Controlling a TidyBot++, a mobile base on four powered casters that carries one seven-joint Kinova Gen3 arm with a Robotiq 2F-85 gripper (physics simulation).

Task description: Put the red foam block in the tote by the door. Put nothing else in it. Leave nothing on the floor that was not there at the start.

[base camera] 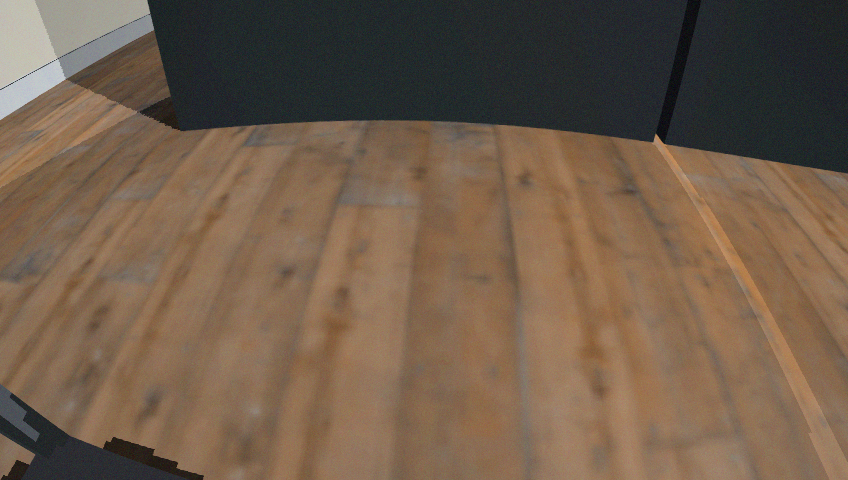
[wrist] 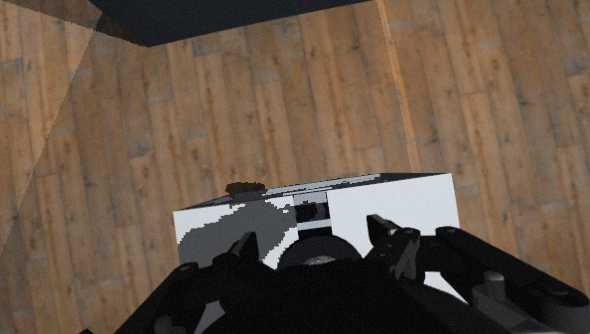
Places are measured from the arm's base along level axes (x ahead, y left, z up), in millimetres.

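Pixels of known places: gripper, fingertip midpoint: (wrist: 312, 235).
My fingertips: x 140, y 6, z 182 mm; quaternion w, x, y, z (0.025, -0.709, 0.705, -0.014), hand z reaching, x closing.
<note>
Behind a point stands the place of what it marks.
My gripper (wrist: 312, 235) @(x 140, y 6, z 182 mm) is open and empty, its two black fingers spread wide above the white top of my own base in the wrist view. The gripper does not show in the base camera view. The red foam block, the tote and the door do not show in either view.
A tall dark cabinet (base camera: 404, 65) @(x 783, y 90, z -293 mm) (wrist: 210, 17) @(x 777, y 251, z -325 mm) stands across the floor ahead, with a narrow vertical gap toward the right in the base camera view. A pale wall (base camera: 101, 29) @(x 1586, y 1544, z -282 mm) with a light baseboard (base camera: 113, 52) @(x 1606, y 1532, z -396 mm) is at the far left. Wooden floor (base camera: 464, 285) @(x 425, y -18, z -397 mm) (wrist: 225, 110) @(x 462, y 263, z -397 mm) lies before the cabinet.
</note>
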